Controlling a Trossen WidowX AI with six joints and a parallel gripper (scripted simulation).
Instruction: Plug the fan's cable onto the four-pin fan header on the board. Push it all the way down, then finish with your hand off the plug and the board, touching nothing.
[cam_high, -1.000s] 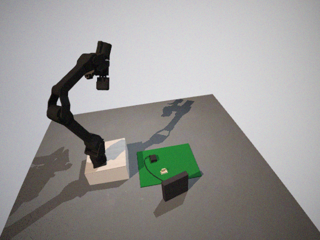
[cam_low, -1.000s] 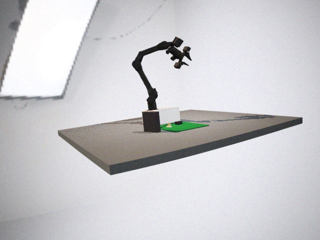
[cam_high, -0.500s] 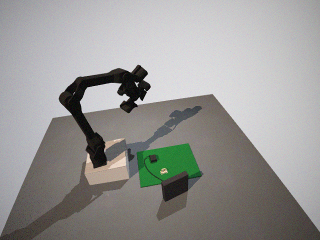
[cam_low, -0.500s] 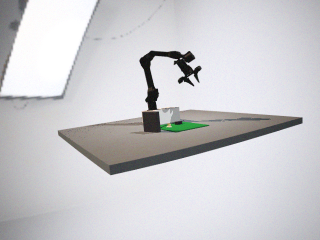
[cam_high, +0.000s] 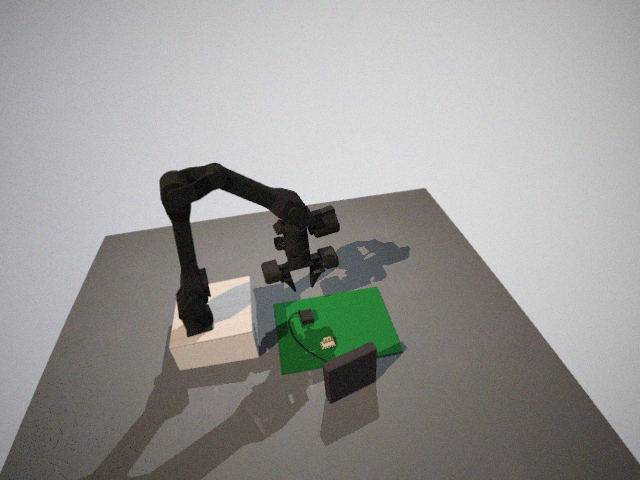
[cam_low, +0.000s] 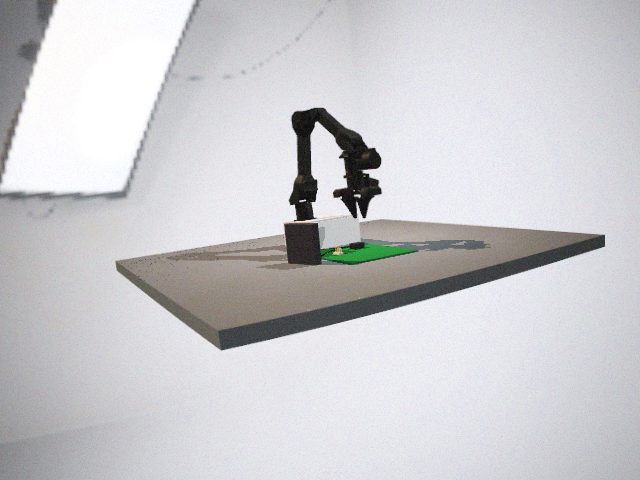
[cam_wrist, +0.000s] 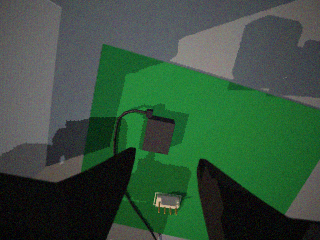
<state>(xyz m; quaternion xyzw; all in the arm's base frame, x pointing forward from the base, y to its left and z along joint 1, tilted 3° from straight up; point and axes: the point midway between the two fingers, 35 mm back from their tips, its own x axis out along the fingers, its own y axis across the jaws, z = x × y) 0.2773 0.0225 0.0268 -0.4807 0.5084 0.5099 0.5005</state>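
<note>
Now: the black plug 2 cm to the right of my gripper tip and 9 cm below it. From my gripper tip the other things lie so: dark fan (3 cm ahead, 25 cm to the right, 4 cm below); then green board (6 cm ahead, 7 cm to the right, 11 cm below); then four-pin fan header (2 cm ahead, 12 cm to the right, 10 cm below).
</note>
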